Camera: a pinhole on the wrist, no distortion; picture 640 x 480 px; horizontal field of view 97.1 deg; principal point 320.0 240.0 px. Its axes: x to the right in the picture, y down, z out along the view. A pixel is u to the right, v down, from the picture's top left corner.
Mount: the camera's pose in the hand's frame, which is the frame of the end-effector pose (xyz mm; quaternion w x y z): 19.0 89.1 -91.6 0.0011 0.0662 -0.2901 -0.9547
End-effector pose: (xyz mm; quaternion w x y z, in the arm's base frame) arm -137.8 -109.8 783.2 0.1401 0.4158 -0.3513 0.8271
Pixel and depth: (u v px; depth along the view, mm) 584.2 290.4 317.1
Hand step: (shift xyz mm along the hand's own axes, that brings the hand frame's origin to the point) -317.2 205.7 163.4
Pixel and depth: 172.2 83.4 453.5
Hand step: 205.6 558.8 172.2
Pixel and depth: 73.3 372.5 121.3
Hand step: 106.5 113.3 53.0
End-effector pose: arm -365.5 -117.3 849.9 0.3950 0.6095 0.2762 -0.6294
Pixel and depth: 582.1 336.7 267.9
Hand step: -264.6 151.2 148.4
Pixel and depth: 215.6 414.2 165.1
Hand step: 54.8 98.4 108.3
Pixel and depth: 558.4 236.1 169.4
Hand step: -144.1 179.1 28.5
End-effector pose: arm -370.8 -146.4 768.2 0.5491 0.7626 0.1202 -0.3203
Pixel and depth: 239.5 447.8 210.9
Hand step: 46.1 79.4 175.4
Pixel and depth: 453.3 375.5 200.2
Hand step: -103.5 116.3 114.5
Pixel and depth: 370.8 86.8 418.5
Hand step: -100.5 506.5 117.6
